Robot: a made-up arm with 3 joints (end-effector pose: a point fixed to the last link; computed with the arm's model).
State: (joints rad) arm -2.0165 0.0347 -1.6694
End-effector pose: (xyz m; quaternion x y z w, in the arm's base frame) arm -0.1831 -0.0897 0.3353 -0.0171 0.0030 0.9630 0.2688
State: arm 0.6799 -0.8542 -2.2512
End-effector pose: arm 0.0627 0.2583 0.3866 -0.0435 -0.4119 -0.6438 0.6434
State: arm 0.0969 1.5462 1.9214
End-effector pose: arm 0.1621 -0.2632 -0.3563 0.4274 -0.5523 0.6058 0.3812
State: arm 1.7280 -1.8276 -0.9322
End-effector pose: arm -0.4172 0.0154 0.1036 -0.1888 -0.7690 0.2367 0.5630
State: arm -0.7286 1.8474 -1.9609
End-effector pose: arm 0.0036 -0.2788 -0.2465 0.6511 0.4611 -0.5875 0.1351
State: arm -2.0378 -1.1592 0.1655
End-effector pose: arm 0.2112 -0.1216 0.3915 -0.2476 0.4885 -0.6738 0.4961
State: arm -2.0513 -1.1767 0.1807
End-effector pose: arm 0.2147 -0.1270 0.3897 -0.2438 0.4986 -0.6695 0.4938
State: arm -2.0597 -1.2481 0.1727
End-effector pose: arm 0.2368 -0.1412 0.3740 -0.2566 0.5250 -0.6570 0.4763
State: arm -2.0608 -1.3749 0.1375
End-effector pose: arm 0.2752 -0.1624 0.3394 -0.2883 0.5653 -0.6339 0.4422
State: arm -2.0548 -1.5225 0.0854
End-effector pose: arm 0.3152 -0.1821 0.2912 -0.3311 0.6051 -0.6031 0.4004
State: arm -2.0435 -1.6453 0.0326
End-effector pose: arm 0.3440 -0.1933 0.2455 -0.3723 0.6314 -0.5744 0.3644
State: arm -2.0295 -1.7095 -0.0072
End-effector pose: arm 0.3581 -0.1952 0.2190 -0.4005 0.6393 -0.5588 0.3445
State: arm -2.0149 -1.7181 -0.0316
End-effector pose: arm 0.3618 -0.1912 0.2134 -0.4144 0.6337 -0.5577 0.3400
